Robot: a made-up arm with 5 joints. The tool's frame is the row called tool. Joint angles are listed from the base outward. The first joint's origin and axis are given. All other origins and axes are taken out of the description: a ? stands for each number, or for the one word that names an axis. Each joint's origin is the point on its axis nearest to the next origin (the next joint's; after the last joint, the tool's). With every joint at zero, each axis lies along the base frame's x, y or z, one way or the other. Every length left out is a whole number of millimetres.
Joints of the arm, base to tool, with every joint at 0 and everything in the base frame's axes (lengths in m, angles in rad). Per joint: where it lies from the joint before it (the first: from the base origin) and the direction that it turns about. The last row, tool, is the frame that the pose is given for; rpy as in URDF.
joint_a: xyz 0.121 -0.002 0.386 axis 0 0 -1
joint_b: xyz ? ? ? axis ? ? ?
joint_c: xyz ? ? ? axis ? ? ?
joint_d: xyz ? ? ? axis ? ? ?
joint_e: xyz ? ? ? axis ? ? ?
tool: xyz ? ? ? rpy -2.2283 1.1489 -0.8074
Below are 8 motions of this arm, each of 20 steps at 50 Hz.
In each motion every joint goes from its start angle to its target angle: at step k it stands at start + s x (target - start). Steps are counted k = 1, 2, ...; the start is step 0. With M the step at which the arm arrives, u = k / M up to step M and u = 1 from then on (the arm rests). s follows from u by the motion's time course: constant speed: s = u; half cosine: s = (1 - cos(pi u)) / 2; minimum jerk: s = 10 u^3 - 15 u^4 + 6 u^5.
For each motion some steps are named. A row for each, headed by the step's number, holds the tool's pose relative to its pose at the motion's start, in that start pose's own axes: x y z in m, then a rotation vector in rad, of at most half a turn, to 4 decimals.
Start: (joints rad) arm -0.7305 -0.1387 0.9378 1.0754 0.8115
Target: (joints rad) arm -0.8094 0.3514 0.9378 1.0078 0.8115
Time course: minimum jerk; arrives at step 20
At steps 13, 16, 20:
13: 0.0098 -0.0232 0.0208 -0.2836 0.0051 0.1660
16: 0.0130 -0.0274 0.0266 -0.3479 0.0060 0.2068
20: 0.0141 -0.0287 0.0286 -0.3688 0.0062 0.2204

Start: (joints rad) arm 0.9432 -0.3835 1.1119 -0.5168 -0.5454
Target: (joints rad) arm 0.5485 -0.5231 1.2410 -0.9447 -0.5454
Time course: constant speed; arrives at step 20
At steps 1, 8, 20:
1: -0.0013 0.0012 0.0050 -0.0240 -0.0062 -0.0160
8: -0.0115 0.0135 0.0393 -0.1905 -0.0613 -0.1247
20: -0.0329 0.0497 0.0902 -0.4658 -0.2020 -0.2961

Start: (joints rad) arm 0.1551 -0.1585 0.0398 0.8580 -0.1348
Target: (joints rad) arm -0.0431 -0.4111 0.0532 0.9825 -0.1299
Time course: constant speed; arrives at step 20
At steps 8, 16, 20:
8: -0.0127 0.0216 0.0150 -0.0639 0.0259 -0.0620
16: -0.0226 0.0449 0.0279 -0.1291 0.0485 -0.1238
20: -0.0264 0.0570 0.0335 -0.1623 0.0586 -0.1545

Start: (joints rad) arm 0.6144 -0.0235 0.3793 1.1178 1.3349
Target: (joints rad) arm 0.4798 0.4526 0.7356 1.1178 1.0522
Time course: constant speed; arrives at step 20
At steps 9, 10, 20:
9: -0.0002 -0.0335 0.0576 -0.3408 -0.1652 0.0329
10: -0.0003 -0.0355 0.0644 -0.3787 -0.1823 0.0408
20: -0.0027 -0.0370 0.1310 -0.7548 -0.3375 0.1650

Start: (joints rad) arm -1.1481 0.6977 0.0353 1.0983 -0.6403
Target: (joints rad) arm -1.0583 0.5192 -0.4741 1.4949 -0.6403
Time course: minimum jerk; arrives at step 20
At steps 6, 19, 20:
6: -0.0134 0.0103 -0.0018 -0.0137 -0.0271 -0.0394
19: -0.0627 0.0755 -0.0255 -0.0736 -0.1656 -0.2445
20: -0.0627 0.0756 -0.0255 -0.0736 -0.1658 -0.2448

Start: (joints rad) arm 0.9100 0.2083 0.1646 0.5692 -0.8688
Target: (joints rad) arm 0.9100 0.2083 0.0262 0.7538 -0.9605
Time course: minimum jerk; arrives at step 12
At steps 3, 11, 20:
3: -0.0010 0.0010 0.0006 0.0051 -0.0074 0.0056
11: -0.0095 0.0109 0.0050 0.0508 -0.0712 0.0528
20: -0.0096 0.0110 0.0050 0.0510 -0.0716 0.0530

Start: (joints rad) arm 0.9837 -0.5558 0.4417 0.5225 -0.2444
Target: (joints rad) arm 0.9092 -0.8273 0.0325 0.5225 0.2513
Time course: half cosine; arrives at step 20
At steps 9, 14, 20:
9: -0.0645 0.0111 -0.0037 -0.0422 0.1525 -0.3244
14: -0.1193 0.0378 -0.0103 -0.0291 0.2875 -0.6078
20: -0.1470 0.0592 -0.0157 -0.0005 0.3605 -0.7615

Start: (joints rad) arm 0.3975 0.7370 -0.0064 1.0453 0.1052
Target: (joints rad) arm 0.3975 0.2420 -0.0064 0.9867 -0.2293
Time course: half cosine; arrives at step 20
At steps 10, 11, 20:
10: -0.0302 0.0388 -0.0120 0.1345 -0.1819 -0.2308
11: -0.0341 0.0455 -0.0135 0.1516 -0.2113 -0.2682
20: -0.0516 0.0844 -0.0201 0.2250 -0.3728 -0.4752

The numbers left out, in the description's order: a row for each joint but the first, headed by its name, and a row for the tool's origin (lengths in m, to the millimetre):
joint_b: xyz 0.047 0.033 0, axis 0 1 0
joint_c: xyz 0.047 0 0.14, axis 0 1 0
joint_d: xyz 0.127 0 -0.005, axis 0 1 0
joint_e: xyz 0.123 0 -0.016, axis -1 0 0
tool: xyz 0 -0.021 -0.02

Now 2 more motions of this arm.
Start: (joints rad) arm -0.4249 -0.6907 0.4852 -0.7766 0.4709
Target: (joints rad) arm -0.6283 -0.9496 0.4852 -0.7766 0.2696
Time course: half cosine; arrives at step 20
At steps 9, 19, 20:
9: -0.0328 -0.0088 -0.0086 0.0848 -0.1591 -0.0807
19: -0.0743 -0.0153 -0.0275 0.1967 -0.3820 -0.1861
20: -0.0747 -0.0153 -0.0277 0.1979 -0.3845 -0.1872

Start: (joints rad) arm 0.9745 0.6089 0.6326 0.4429 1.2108
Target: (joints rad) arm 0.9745 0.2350 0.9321 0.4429 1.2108
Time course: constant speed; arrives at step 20
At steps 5, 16, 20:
5: -0.0027 0.0110 0.0033 0.0178 0.0050 -0.0019
16: -0.0077 0.0329 0.0142 0.0570 0.0160 -0.0060
20: -0.0092 0.0399 0.0192 0.0713 0.0200 -0.0075

